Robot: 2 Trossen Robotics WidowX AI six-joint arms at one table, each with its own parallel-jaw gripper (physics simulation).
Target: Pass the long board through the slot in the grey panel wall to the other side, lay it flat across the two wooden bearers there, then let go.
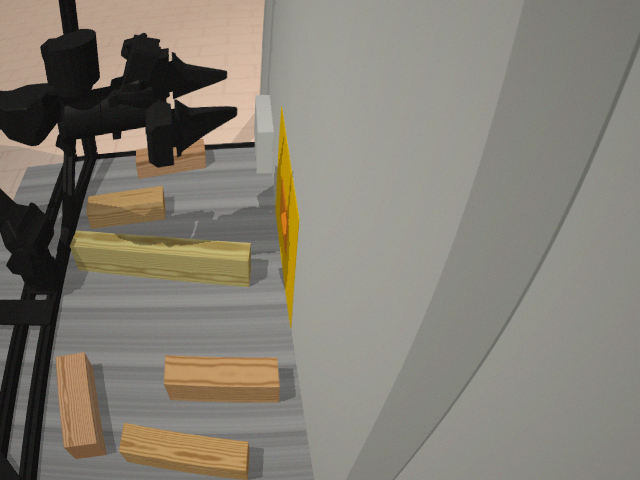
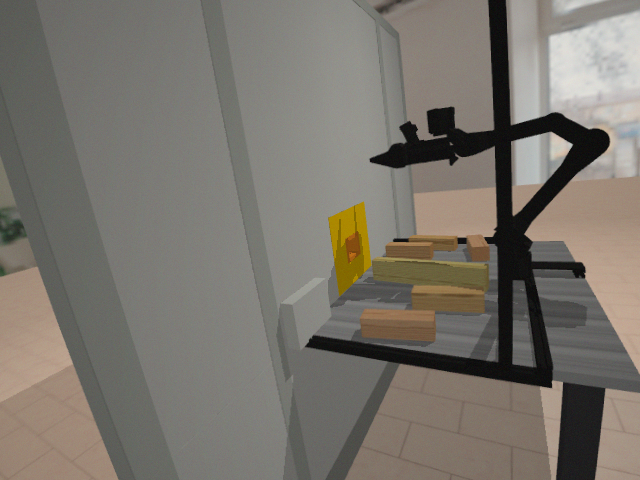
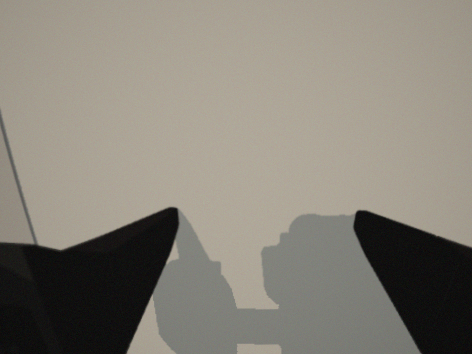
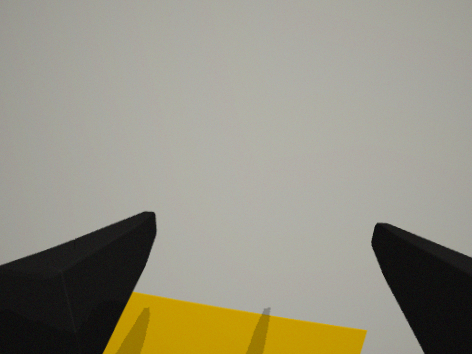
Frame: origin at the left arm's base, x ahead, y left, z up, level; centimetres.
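Seen in the pictures: left gripper, fingertip midpoint: [image 3: 265, 217]; right gripper, fingertip midpoint: [image 1: 231, 91] [image 2: 373, 159] [image 4: 264, 228]; right arm's base at its link origin: [image 1: 42, 280] [image 2: 516, 275].
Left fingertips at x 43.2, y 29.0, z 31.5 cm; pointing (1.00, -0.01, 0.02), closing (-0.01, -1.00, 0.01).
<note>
Pixels of each thing's middle, then the offset from my left fingertips to it.
- long yellow-green board at the middle of its body: [image 1: 156, 257] [image 2: 425, 272] dx +26.0, dy -32.2, dz -30.3 cm
- block at the middle of its body: [image 1: 125, 207] [image 2: 447, 298] dx +33.6, dy -45.9, dz -31.2 cm
The long yellow-green board [image 1: 165, 262] [image 2: 429, 272] lies on the table, one end pointing at the grey panel wall [image 1: 387, 155] [image 2: 299, 129] and apart from it. A yellow plate [image 1: 291, 268] [image 2: 347, 279] [image 4: 200, 332] surrounds the slot, where an orange patch shows. My right gripper [image 1: 231, 93] [image 2: 371, 159] [image 4: 264, 228] is open and empty, raised above the table and pointing at the wall, higher than the slot. My left gripper [image 3: 265, 217] is open and empty, facing a pale surface with an arm's shadow on it. The far side and its bearers are hidden or cannot be made out.
Several shorter wooden blocks lie on both sides of the board, among them one block [image 1: 126, 206] [image 2: 447, 299] close beside it and another [image 1: 222, 378] [image 2: 409, 250]. A pale upright block [image 1: 264, 139] [image 2: 307, 312] stands against the wall. A black frame [image 2: 429, 360] edges the table.
</note>
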